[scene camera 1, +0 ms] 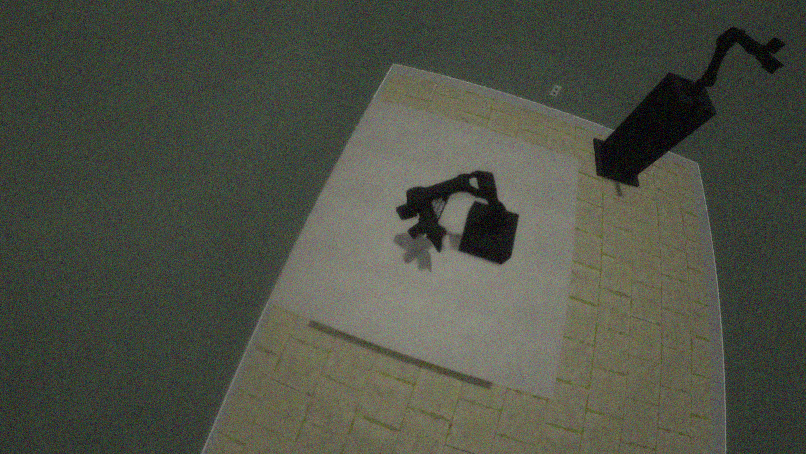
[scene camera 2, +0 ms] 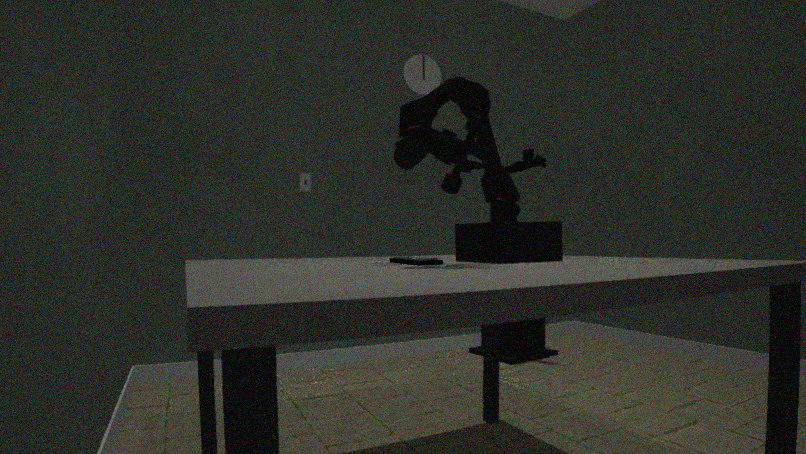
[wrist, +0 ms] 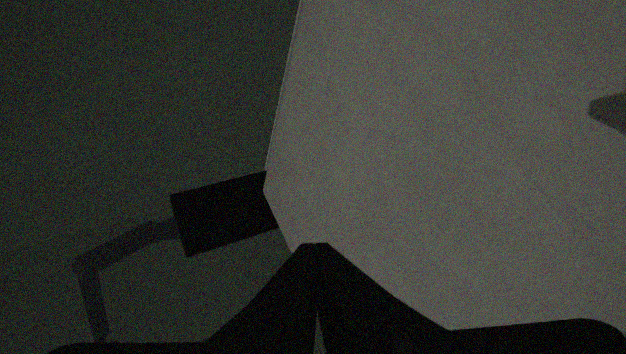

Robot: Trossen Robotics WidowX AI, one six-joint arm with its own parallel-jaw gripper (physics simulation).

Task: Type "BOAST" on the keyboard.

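Pixels of known places: gripper, fingertip midpoint: (scene camera 1: pixel 439 252) (scene camera 2: pixel 497 168) (wrist: pixel 314 255); arm's base at its link origin: (scene camera 1: pixel 495 222) (scene camera 2: pixel 502 222).
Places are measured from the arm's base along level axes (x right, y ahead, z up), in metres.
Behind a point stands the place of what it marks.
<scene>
The small dark keyboard (scene camera 1: pixel 438 208) @(x 0.055, y 0.260, z -0.100 m) (scene camera 2: pixel 416 261) @(x -0.051, y 0.330, z -0.102 m) lies flat on the white table. In scene camera 1 most of it is hidden under my arm, and a small strip of keys shows; in scene camera 2 it is a thin dark slab left of my base. It does not show in the wrist view, and its letters cannot be read. My gripper (scene camera 1: pixel 439 248) @(x -0.236, y 0.229, z 0.109 m) (scene camera 2: pixel 481 165) (wrist: pixel 314 255) @(x -0.236, y 0.229, z 0.109 m) is shut and empty, with its fingertips together. It is well above the table, beside the keyboard and not touching it, pointing sideways and partly toward my base side.
My black base block (scene camera 1: pixel 489 234) @(x -0.063, y 0.019, z -0.002 m) (scene camera 2: pixel 508 242) @(x -0.131, y 0.102, z -0.058 m) stands on the white table (scene camera 1: pixel 507 332) @(x -0.446, y -0.155, z -0.111 m) (scene camera 2: pixel 270 284) @(x -0.384, y 0.772, z -0.111 m) (wrist: pixel 450 150) @(x -0.322, y 0.125, z -0.111 m). Another dark arm on a tall pedestal (scene camera 1: pixel 654 126) (scene camera 2: pixel 513 338) (wrist: pixel 225 212) stands beyond the table edge. A shadow (scene camera 1: pixel 417 250) @(x -0.177, y 0.312, z -0.111 m) (wrist: pixel 610 111) @(x -0.247, y 0.239, z -0.111 m) falls on the table.
</scene>
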